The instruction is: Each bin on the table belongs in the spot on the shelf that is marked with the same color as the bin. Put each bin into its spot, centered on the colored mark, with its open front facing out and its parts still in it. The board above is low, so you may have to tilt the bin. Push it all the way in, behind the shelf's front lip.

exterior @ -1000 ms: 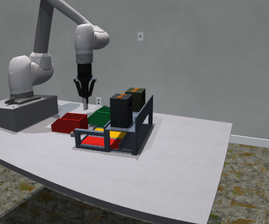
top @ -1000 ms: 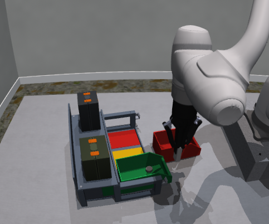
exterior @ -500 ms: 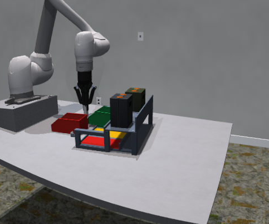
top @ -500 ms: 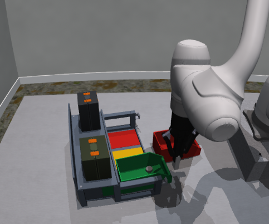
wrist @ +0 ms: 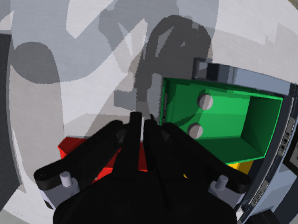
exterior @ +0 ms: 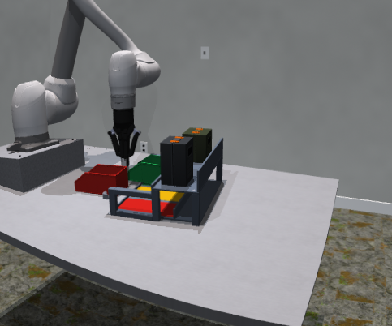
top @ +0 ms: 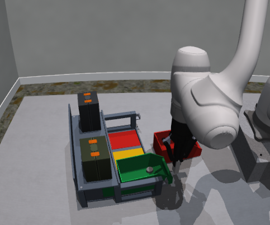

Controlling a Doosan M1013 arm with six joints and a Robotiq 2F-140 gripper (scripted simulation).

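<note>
My gripper is now 110 mm short of the green bin and 30 mm to the right of it. Also, from my hand: red bin: 20 mm behind, 120 mm to the right, 20 mm below.
</note>
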